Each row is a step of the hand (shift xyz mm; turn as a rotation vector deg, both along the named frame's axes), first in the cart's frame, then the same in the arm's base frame.
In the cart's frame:
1: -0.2 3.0 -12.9 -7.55 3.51 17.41
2: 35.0 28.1 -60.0 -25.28 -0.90 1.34
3: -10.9 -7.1 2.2 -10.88 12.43 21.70
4: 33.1 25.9 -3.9 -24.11 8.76 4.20
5: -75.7 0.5 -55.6 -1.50 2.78 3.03
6: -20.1 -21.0 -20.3 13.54 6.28 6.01
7: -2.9 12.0 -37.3 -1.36 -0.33 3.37
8: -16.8 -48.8 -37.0 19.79 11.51 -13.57
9: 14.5 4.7 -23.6 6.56 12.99 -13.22
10: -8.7 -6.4 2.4 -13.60 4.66 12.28
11: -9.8 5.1 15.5 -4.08 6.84 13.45
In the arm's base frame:
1: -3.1 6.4 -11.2 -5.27 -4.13 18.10
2: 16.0 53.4 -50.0 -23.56 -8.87 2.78
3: -8.1 -10.4 0.6 -10.10 1.73 25.27
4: 23.9 34.7 2.3 -24.55 -0.57 8.52
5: -81.1 -6.5 -46.9 -1.67 1.20 3.87
6: -16.8 -19.3 -24.5 12.18 8.08 6.74
7: -12.0 20.8 -31.1 -0.66 -1.68 3.17
8: -9.0 -38.7 -49.5 13.53 20.37 -10.49
9: 8.7 15.5 -21.8 0.63 17.60 -8.74
10: -6.2 -9.1 0.8 -12.16 -3.44 14.07
11: -8.1 -2.8 17.0 -3.50 1.09 15.20

